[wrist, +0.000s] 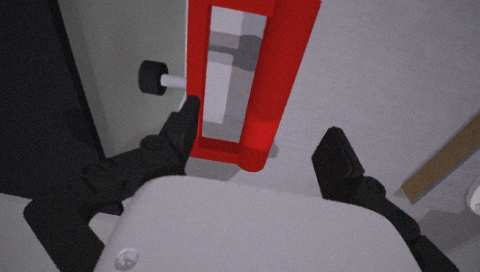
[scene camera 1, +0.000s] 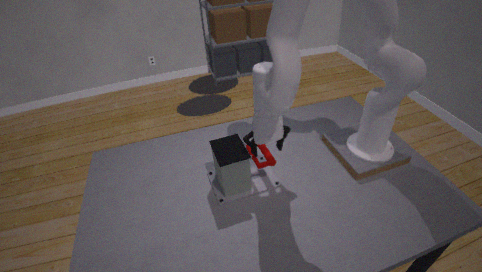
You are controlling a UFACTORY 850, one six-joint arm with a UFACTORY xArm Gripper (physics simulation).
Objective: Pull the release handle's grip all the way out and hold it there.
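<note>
The red release handle (scene camera 1: 269,155) (wrist: 285,65) is a rectangular frame with a thick round grip bar on the side away from the box. A short pale rod with a black collar (wrist: 152,77) joins it to the pale green box (scene camera 1: 235,177) (wrist: 120,60). My gripper (scene camera 1: 267,151) (wrist: 261,129) is open and empty. In the wrist view its left fingertip overlaps the frame's box-side bar near the handle's lower end; the right fingertip is well to the right of the grip bar. The height between fingertips and handle is hard to tell.
The box has a black top (scene camera 1: 230,149) (wrist: 30,75) close to the left finger. It stands on a pale base plate with black corner screws, on the grey table (scene camera 1: 150,215). The robot's wood-edged base board (scene camera 1: 356,175) (wrist: 445,157) is to the right. A shelf rack stands behind.
</note>
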